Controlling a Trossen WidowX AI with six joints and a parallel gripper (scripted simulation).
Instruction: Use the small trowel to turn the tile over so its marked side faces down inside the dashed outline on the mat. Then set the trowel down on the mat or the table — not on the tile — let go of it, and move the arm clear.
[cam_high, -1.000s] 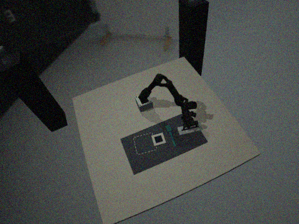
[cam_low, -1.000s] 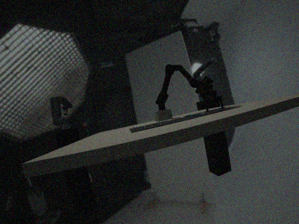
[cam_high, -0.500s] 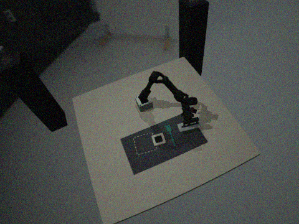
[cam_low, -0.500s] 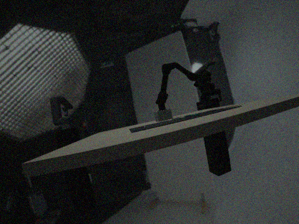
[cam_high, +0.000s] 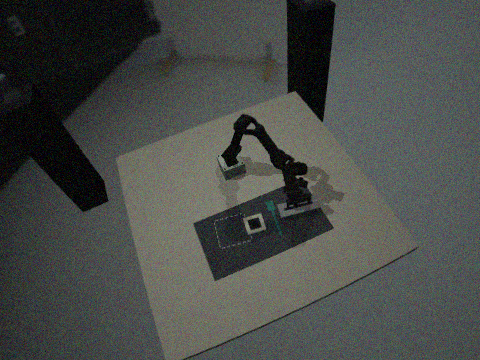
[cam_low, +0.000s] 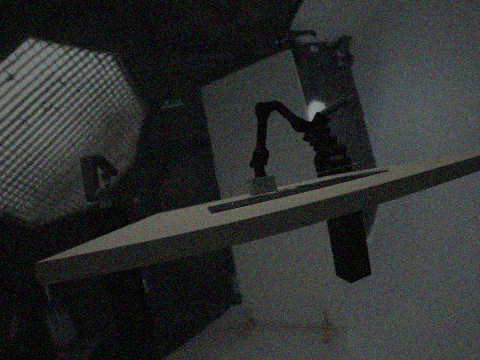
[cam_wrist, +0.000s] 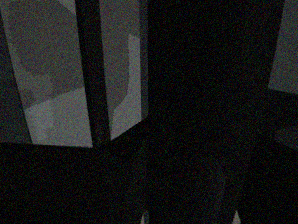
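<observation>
My gripper tip is now 6 cm past the teal trowel, 10 cm to the left of it and 9 cm above it. From my gripper tip the other things lie so: tile (6 cm behind, 21 cm to the right, 9 cm below); then dark mat (3 cm behind, 18 cm to the right, 11 cm below).
</observation>
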